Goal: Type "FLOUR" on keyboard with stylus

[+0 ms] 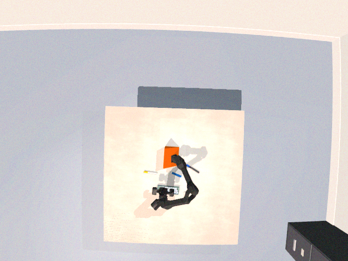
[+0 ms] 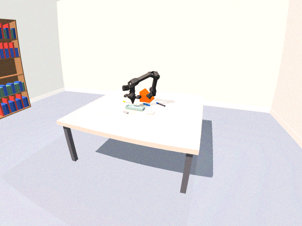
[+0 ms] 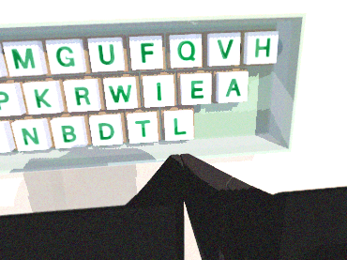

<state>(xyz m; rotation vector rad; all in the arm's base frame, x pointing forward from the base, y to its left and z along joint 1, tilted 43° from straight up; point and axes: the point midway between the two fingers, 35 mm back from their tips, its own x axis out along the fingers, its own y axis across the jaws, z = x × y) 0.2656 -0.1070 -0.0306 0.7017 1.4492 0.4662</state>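
Now: the blue stylus 120 mm behind my gripper tip, 90 mm to the left of it and 30 mm below it. From my gripper tip the other things lie so: dark pen (250 mm to the left, 170 mm behind, 30 mm below); grey piece (160 mm ahead, 30 mm below, 20 mm to the right); yellow-tipped white pen (130 mm to the right, 130 mm behind, 30 mm below).
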